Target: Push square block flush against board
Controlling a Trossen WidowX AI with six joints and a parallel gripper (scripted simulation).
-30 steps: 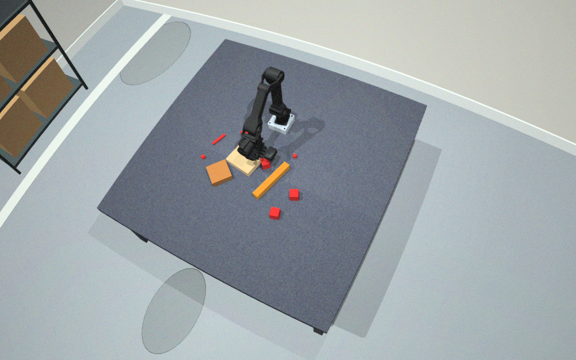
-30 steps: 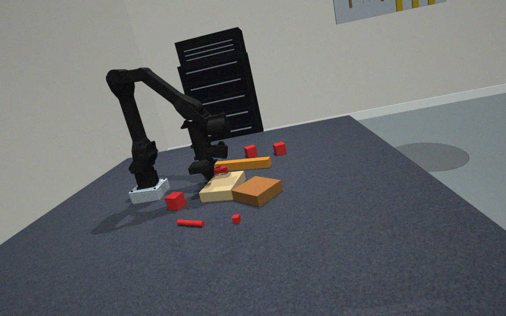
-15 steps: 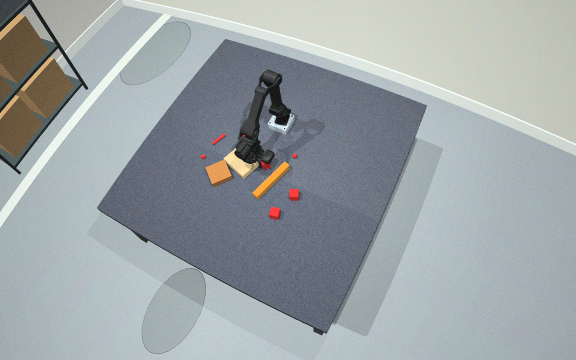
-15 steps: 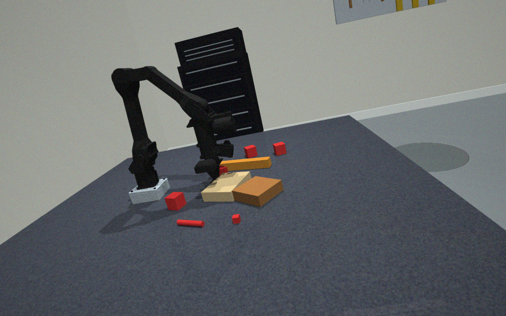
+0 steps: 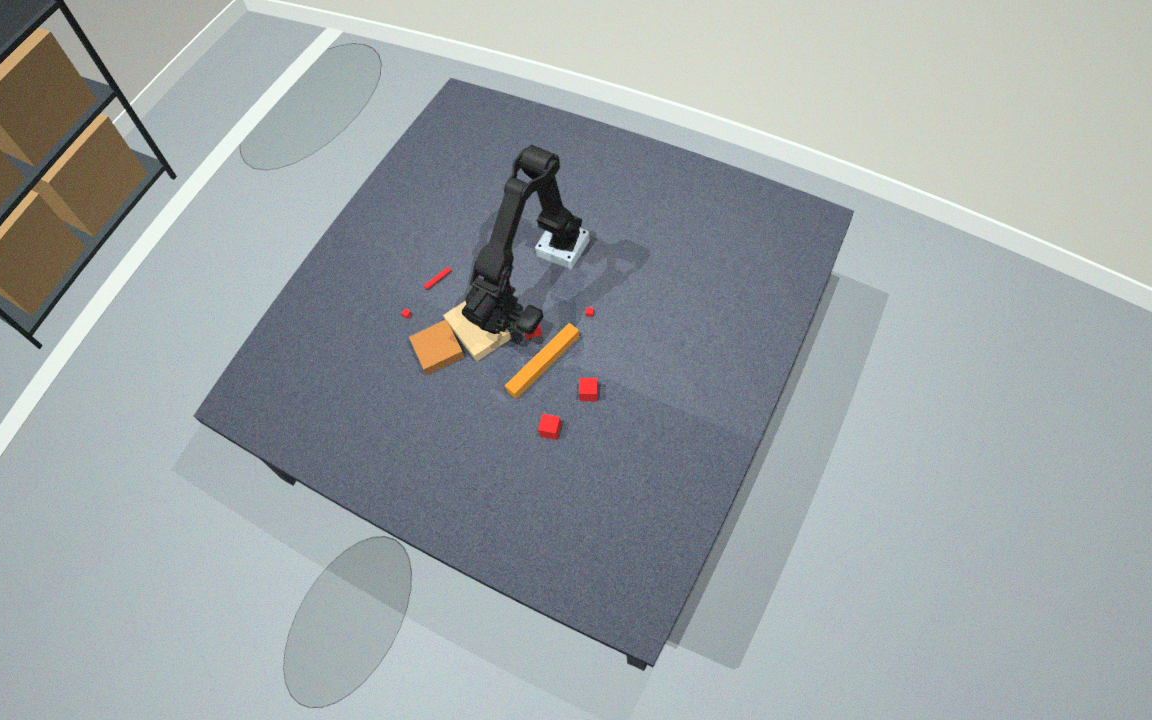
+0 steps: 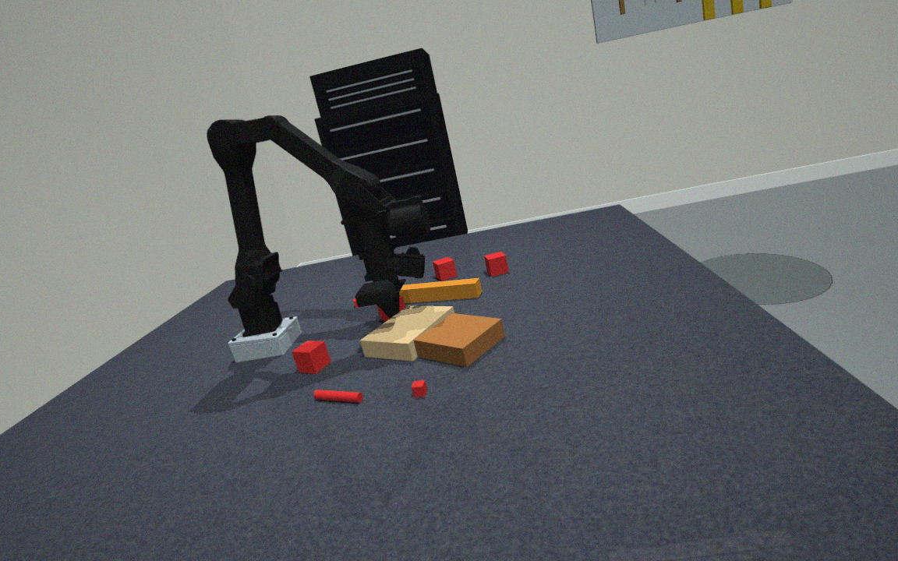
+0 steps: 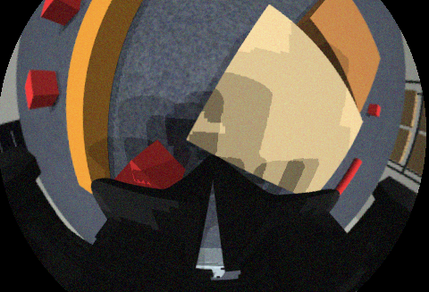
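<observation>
My gripper tip is 30 mm short of the tan block and 70 mm to the left of it. Also, from my gripper tip: red rod: 80 mm behind, 230 mm to the right; orange board: 70 mm ahead, 110 mm to the left; brown square block: 110 mm ahead, 150 mm to the right.
</observation>
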